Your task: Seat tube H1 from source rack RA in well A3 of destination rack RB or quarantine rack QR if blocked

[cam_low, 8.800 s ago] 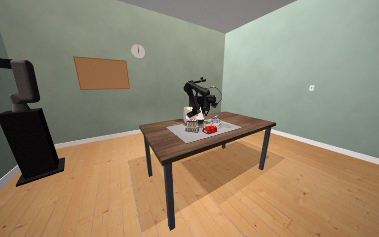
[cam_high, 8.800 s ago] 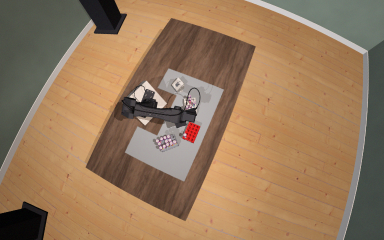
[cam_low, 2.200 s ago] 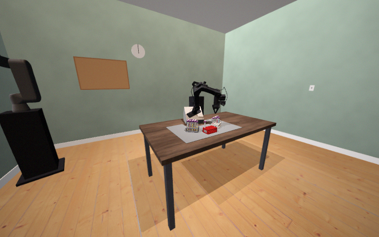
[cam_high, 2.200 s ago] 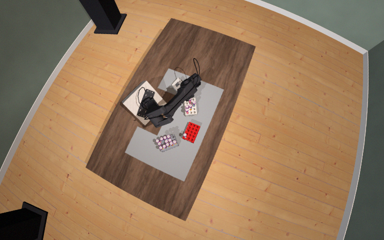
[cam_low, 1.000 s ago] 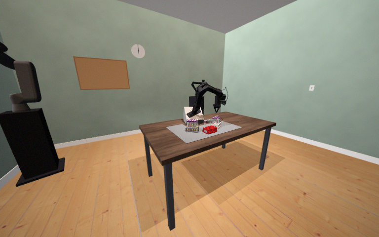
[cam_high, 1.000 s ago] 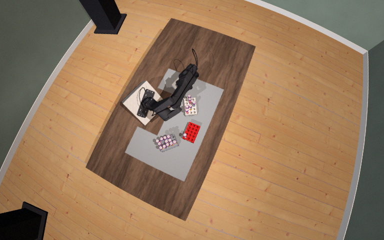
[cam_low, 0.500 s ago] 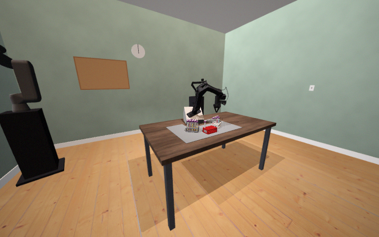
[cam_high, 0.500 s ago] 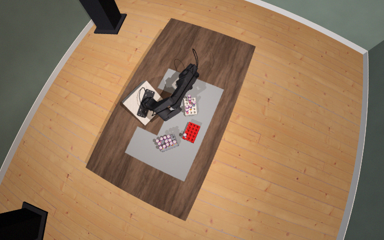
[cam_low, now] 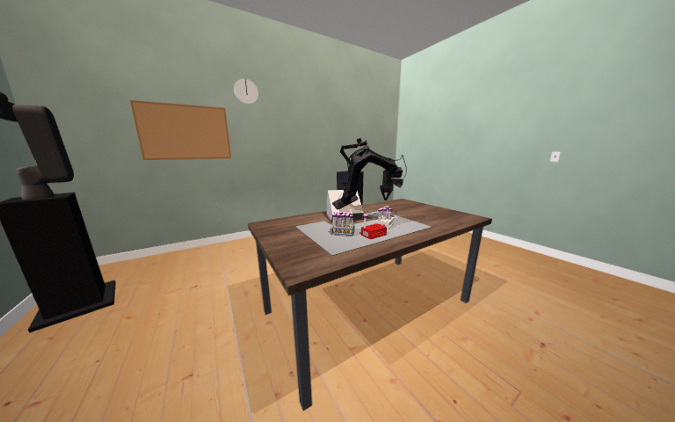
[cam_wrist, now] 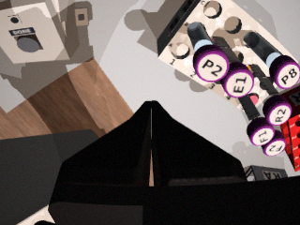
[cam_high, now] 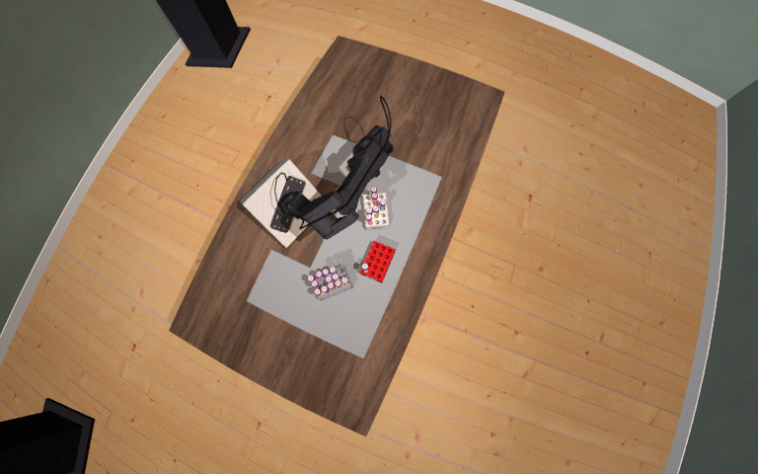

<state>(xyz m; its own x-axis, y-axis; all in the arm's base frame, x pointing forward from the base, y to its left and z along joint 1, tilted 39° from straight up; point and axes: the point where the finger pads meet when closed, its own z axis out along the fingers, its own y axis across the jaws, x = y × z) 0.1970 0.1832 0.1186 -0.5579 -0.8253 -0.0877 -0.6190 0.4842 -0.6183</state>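
Now: hand 8 cm past the DONE button box, 9 cm to the right of it and 12 cm above it. The rest, counted from my hand: tube H1: 6 cm ahead, 30 cm to the right, 10 cm below; then red rack QR: 9 cm ahead, 26 cm to the right, 14 cm below; then white rack RB: 5 cm ahead, 7 cm to the right, 14 cm below.
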